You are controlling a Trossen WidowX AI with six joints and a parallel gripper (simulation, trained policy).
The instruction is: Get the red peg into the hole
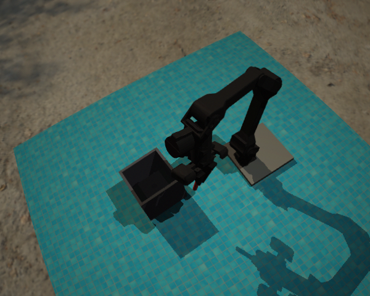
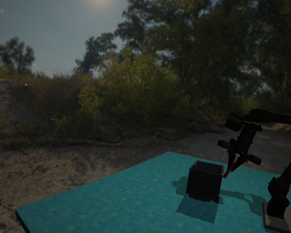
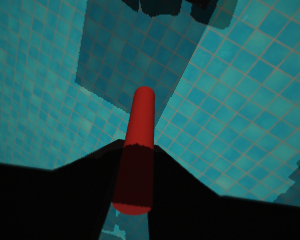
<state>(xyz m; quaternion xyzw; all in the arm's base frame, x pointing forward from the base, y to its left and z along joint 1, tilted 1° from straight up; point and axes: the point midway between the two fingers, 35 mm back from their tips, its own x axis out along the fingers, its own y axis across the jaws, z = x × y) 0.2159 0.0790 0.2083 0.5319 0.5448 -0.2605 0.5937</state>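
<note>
The plate lies 15 cm below my gripper tip, 14 cm to the right of it and 12 cm ahead of it. From my gripper tip the other things lie so: red peg (1 cm to the right).
</note>
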